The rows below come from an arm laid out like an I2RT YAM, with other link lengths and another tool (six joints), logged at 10 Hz.
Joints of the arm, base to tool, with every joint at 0 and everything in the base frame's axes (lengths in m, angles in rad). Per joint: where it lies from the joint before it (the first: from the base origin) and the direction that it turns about. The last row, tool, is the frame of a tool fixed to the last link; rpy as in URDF.
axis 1: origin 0 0 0.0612 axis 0 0 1
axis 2: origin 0.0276 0.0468 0.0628 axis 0 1 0
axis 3: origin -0.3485 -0.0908 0 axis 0 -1 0
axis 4: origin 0.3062 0.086 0.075 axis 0 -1 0
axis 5: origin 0.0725 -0.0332 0.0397 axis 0 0 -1
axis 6: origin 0.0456 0 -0.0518 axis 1 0 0
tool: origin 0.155 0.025 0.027 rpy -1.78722 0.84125 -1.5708
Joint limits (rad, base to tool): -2.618..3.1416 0..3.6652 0..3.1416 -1.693..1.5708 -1.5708..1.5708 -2.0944..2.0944
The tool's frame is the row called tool.
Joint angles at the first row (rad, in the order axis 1, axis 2, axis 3, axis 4, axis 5, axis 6):
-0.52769 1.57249 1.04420 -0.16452 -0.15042 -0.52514
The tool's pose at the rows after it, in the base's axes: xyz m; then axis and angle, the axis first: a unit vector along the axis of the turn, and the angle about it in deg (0 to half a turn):
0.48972 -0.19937 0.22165 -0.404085 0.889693 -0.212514 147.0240
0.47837 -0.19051 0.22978 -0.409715 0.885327 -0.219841 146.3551
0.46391 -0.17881 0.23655 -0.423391 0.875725 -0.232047 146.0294
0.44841 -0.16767 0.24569 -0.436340 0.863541 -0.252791 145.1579
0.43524 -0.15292 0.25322 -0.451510 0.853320 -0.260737 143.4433
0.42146 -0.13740 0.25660 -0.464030 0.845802 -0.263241 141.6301
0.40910 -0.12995 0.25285 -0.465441 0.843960 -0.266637 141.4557
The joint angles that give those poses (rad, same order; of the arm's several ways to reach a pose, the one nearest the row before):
-0.52749 1.52933 1.02009 -0.16413 -0.15302 -0.53497
-0.52614 1.47700 0.98566 -0.16337 -0.15913 -0.54281
-0.52318 1.41302 0.93935 -0.15886 -0.16505 -0.57011
-0.52240 1.33788 0.88329 -0.13651 -0.17183 -0.59793
-0.52220 1.27172 0.83715 -0.12621 -0.20333 -0.61333
-0.52184 1.20704 0.78669 -0.11739 -0.23731 -0.61859
-0.52156 1.15916 0.74210 -0.11352 -0.23817 -0.62127

